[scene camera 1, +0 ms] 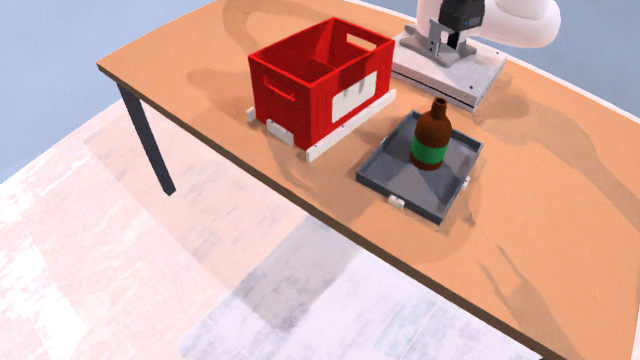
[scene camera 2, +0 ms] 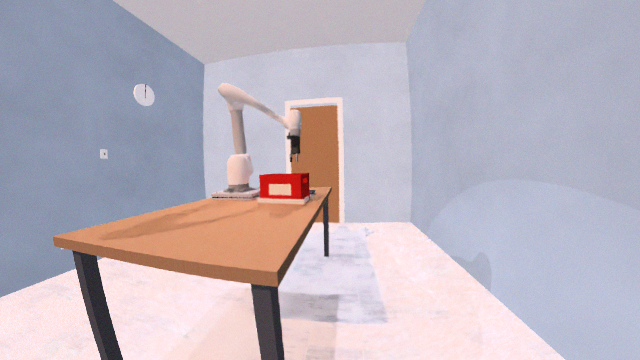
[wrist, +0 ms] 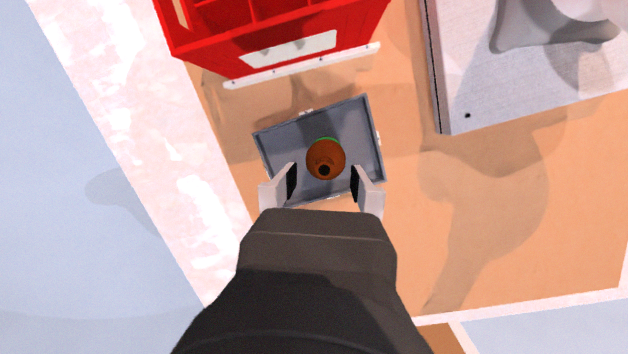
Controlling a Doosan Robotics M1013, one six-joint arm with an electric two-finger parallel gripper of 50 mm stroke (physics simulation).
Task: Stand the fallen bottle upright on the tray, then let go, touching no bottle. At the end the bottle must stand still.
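Places are measured from the arm's base along level axes (x right, y down, z ahead), in centimetres.
Pixels of known places: gripper, fingertip midpoint: (scene camera 1: 442, 50) (scene camera 2: 294, 161) (wrist: 323, 175); arm's base at its link origin: (scene camera 2: 239, 190).
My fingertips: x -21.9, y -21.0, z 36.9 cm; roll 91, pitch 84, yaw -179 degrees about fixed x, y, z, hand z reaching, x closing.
Ahead of a thing's pixels: the offset from my fingertips to its top centre. "*": to the spot under its first point. Level surfaces: height alone.
The brown bottle @[dz +0.4, dx -2.2, dy +10.0 cm] (scene camera 1: 431, 135) (wrist: 325, 155) with a green label stands upright on the grey tray @[* dz +9.1, dx +0.5, dy +25.5 cm] (scene camera 1: 390, 170) (wrist: 280, 145). Its neck points up and its base rests inside the tray's rim. My gripper (scene camera 1: 444, 44) (scene camera 2: 294, 159) (wrist: 323, 175) is open, with nothing between its fingers. It hangs high above the tray, clear of the bottle. In the wrist view the bottle's mouth shows in the gap between the fingertips, well below them. In the scene camera 2 view the crate hides the bottle.
A red crate @[dz +5.8, dx +25.2, dy +8.5 cm] (scene camera 1: 285, 107) (scene camera 2: 302, 186) (wrist: 220, 60) stands beside the tray, with white strips along its foot. The arm's base plate (scene camera 1: 440, 80) (wrist: 490, 95) lies behind the tray. Small white blocks @[* dz +14.6, dx -6.1, dy +24.7 cm] (scene camera 1: 396, 201) sit against the tray's edges on the wooden table @[dy +26.0 cm] (scene camera 1: 550, 175) (scene camera 2: 200, 250).
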